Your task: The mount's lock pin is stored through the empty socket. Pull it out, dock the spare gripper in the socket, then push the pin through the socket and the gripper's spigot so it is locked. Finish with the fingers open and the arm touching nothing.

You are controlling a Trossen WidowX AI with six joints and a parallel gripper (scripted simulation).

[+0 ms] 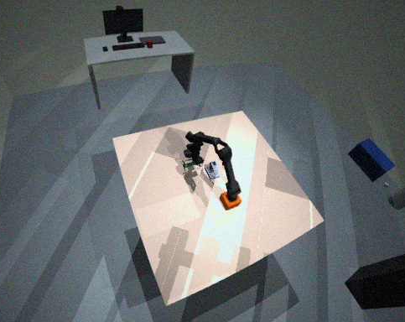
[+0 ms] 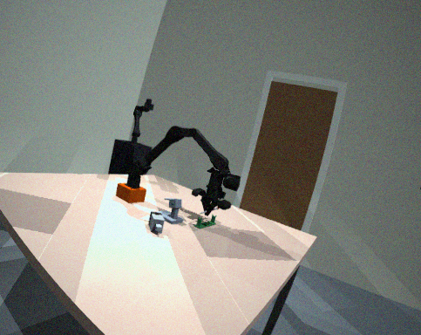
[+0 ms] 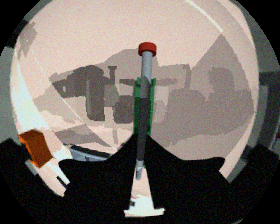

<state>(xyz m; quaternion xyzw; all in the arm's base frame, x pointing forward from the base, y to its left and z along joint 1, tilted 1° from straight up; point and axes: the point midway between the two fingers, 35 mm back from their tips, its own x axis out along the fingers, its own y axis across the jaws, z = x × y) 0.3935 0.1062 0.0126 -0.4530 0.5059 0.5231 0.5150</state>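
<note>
Right now the green cradle is 20 mm below my gripper tip. From my gripper tip the other things lie so: mount (120 mm behind, 110 mm to the right); then spare gripper (60 mm behind, 270 mm to the right, 20 mm below).
</note>
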